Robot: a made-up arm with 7 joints. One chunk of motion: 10 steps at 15 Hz.
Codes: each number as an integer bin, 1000 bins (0 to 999) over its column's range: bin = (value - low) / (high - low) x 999, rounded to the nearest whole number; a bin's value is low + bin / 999 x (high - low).
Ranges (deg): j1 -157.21..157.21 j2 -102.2..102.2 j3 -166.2..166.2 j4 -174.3..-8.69 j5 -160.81..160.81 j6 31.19..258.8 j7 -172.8..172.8
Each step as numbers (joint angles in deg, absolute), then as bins.
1 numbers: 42.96 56.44 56.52 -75.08 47.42 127.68 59.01
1 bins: 636 775 669 599 647 424 670
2 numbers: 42.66 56.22 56.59 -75.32 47.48 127.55 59.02
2 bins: 635 774 670 597 647 423 670
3 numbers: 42.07 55.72 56.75 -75.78 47.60 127.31 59.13
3 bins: 633 772 670 594 647 422 670
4 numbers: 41.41 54.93 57.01 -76.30 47.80 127.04 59.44
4 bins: 631 768 671 591 648 421 671
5 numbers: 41.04 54.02 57.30 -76.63 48.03 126.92 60.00
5 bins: 630 764 672 589 649 420 673
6 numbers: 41.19 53.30 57.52 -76.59 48.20 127.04 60.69
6 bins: 630 760 672 589 649 421 675
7 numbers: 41.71 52.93 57.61 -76.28 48.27 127.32 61.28
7 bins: 632 758 673 591 649 422 677
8 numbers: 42.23 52.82 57.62 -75.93 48.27 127.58 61.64
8 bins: 634 758 673 593 649 423 678
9 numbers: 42.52 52.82 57.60 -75.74 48.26 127.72 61.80
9 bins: 635 758 673 595 649 424 678
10 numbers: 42.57 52.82 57.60 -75.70 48.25 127.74 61.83
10 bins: 635 758 673 595 649 424 678
